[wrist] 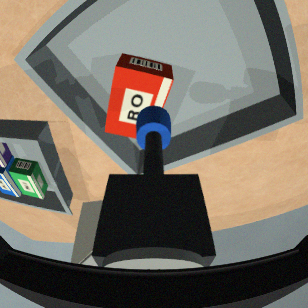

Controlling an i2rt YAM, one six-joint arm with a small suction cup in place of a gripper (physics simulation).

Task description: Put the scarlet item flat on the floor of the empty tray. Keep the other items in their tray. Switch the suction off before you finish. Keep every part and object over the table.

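Frame: origin at the arm's base, x left, y back, z up, level; metres.
Seen in the pictures: hand at its tool point: (153, 121).
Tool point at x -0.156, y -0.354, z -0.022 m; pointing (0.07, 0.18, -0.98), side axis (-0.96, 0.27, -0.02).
Observation:
Pixels of each thing's top centre, then the offset from my tool point to it. "spot": a spot on its surface instead.
- scarlet box at its top centre: (134, 107) dx +0.022, dy +0.007, dz -0.039 m
- large grey tray at its top centre: (177, 76) dx -0.028, dy -0.021, dz -0.031 m
- smaller grey tray at its top centre: (5, 177) dx +0.319, dy +0.069, dz -0.031 m
- blue box at a spot on its surface: (7, 184) spot: dx +0.331, dy +0.087, dz -0.029 m
- purple box at a spot on its surface: (4, 152) spot: dx +0.304, dy +0.034, dz -0.063 m
The scarlet box (117, 92) lies in the large grey tray (220, 35), near the corner closest to the gripper. Its broad label face is up and its barcode end points away from me. It looks flat on the tray floor. My suction gripper (153, 122), a blue cup on a black stem, is off and holds nothing. In the view the cup overlaps the lower right corner of the box and hides it; the gap between them cannot be judged.
A smaller grey tray (59, 167) stands at the left with a green box (27, 180), a blue box (7, 184) and a purple box (4, 152), partly out of view. The table edge curves across below the trays.

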